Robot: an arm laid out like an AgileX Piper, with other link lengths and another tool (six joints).
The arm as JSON. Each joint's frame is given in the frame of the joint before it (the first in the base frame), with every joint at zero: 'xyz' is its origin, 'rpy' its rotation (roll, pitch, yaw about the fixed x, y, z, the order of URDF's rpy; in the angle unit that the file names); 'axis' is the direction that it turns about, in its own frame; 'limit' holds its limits. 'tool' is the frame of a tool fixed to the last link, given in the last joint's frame.
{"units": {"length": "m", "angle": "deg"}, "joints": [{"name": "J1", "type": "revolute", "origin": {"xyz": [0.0, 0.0, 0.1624], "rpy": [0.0, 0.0, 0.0]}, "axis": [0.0, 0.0, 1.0], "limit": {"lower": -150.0, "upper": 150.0}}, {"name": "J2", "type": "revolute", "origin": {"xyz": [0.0, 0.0, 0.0], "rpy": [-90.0, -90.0, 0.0]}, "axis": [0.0, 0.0, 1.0], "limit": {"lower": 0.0, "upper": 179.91}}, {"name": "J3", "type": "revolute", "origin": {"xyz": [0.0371, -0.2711, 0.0], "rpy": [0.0, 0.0, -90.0]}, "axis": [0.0, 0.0, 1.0], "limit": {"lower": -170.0, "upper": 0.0}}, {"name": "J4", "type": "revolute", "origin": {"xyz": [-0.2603, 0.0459, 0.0], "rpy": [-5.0, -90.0, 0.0]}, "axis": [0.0, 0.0, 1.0], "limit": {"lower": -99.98, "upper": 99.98}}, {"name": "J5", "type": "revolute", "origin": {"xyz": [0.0, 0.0, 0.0], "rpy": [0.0, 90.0, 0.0]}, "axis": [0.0, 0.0, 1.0], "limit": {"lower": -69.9, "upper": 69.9}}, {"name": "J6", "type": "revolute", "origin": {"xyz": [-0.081, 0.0, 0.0], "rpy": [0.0, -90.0, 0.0]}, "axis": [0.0, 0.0, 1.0], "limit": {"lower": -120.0, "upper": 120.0}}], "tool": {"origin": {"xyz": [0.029, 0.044, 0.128], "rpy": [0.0, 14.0, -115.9]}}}
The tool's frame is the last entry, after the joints.
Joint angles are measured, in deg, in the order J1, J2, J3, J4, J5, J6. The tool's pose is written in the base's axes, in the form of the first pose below.
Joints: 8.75 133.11 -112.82 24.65 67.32 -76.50
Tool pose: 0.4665 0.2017 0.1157 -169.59 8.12 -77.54
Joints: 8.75 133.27 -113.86 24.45 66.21 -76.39
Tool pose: 0.4744 0.2018 0.1192 -167.74 7.71 -77.78
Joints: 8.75 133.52 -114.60 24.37 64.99 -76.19
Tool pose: 0.4816 0.2021 0.1209 -166.22 7.46 -78.23
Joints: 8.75 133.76 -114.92 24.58 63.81 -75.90
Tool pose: 0.4872 0.2029 0.1213 -165.16 7.57 -78.88
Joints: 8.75 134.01 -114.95 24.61 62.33 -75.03
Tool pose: 0.4932 0.2032 0.1201 -164.34 7.63 -80.16
